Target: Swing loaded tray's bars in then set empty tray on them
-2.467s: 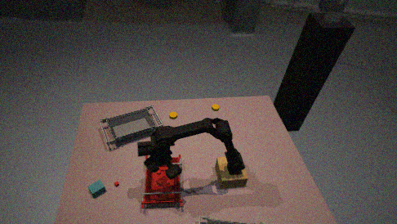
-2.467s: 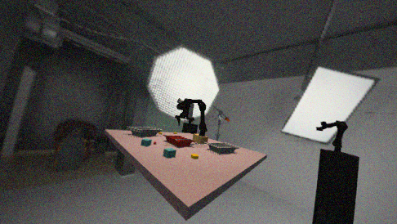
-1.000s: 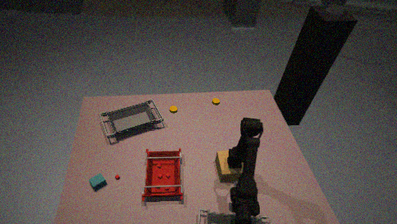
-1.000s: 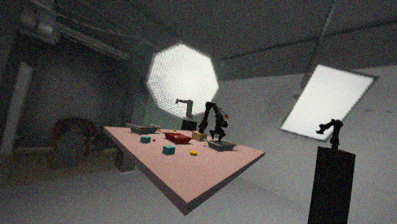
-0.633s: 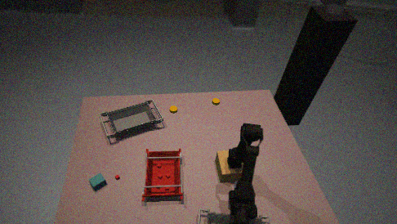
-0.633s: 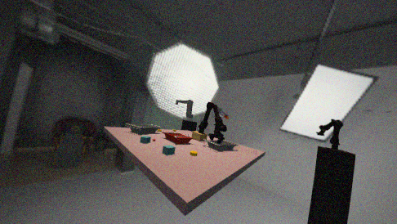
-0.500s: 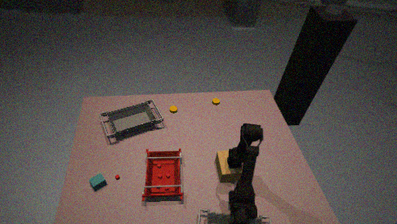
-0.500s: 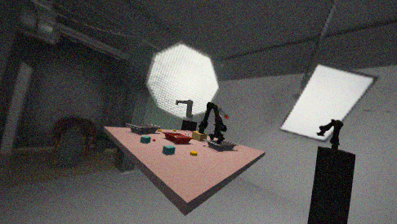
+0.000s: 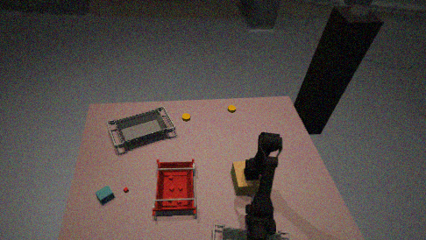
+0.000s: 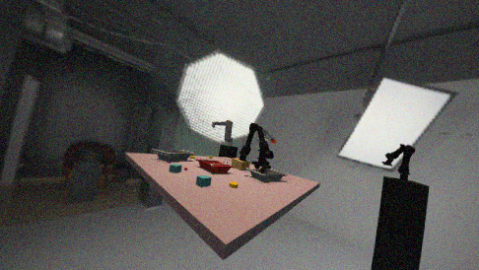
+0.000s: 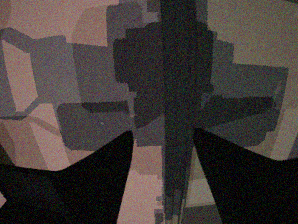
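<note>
The grey tray is 80 mm to the left of my gripper tip, 30 mm above it and 20 mm ahead of it. The rest, counted from my gripper tip: red block: 550 mm ahead, 270 mm to the right.
</note>
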